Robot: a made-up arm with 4 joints.
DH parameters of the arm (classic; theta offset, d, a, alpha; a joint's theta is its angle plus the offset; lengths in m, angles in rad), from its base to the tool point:
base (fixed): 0 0.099 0 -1.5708
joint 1: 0 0.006 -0.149 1.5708
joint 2: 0 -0.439 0.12 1.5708
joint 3: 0 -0.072 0.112 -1.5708
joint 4: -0.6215 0 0.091 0
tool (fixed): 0.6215 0.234 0 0
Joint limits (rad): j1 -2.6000..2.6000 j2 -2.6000..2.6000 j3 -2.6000..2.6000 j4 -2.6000..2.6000
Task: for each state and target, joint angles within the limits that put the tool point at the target. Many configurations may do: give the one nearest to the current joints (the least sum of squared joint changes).
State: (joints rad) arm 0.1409 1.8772 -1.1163 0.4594
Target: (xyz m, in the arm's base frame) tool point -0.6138 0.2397 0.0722
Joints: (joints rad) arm 0.5727 2.4043 -0.5827 0.5319
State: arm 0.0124 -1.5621 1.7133 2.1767
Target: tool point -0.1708 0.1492 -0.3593
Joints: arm 0.3592 -1.4830 2.1726 2.3252
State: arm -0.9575 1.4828 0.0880 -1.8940
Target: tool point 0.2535 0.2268 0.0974
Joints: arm -1.5232 0.9392 -0.4592 -1.6368
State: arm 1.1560 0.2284 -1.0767 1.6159
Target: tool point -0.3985 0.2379 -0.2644
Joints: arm 1.2269 0.2233 -1.1685 1.5928
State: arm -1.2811 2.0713 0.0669 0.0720
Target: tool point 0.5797 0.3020 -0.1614
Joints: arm -1.9520 2.2859 -0.8791 0.2471
